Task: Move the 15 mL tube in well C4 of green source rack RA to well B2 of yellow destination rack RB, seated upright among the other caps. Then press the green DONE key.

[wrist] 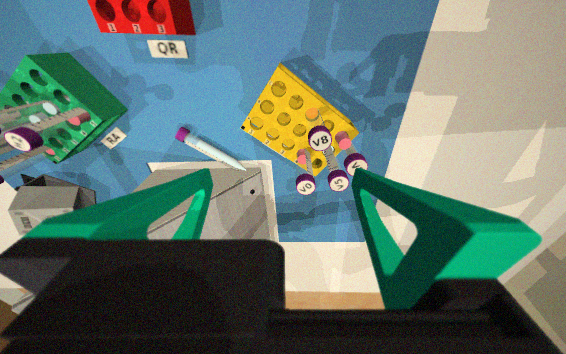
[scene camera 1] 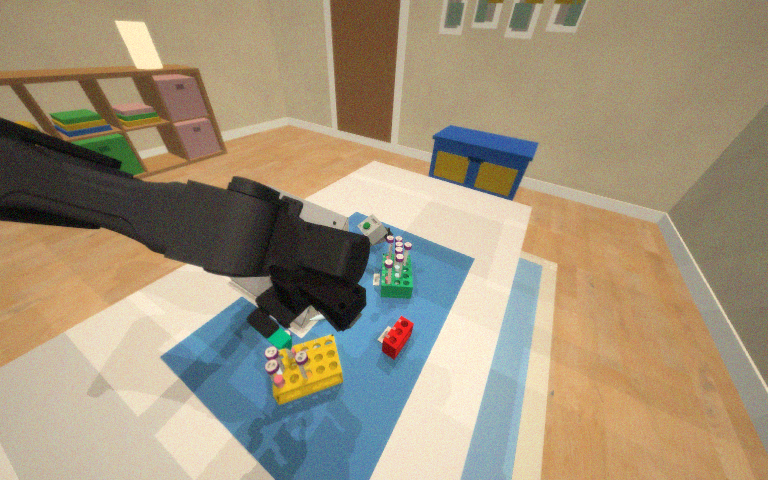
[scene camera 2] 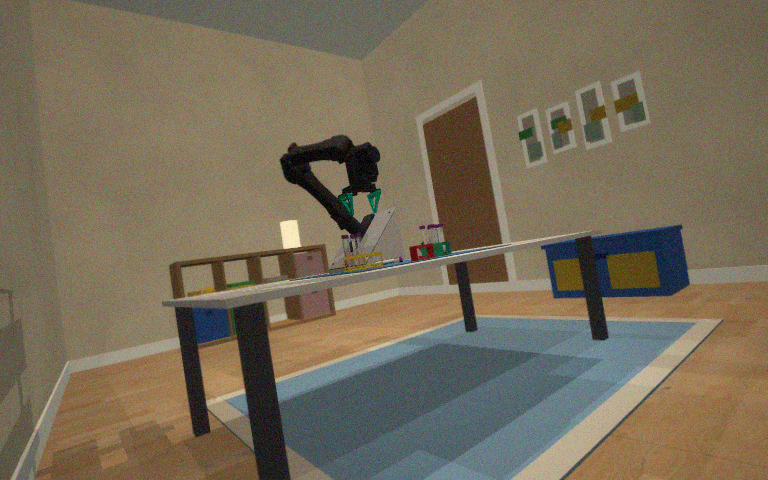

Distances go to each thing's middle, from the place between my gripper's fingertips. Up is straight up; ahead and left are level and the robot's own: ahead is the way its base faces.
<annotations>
I see the grey box with green button [wrist: 43,197] 150 mm behind my hand, 460 mm to the left of it and 140 mm below it.
</annotations>
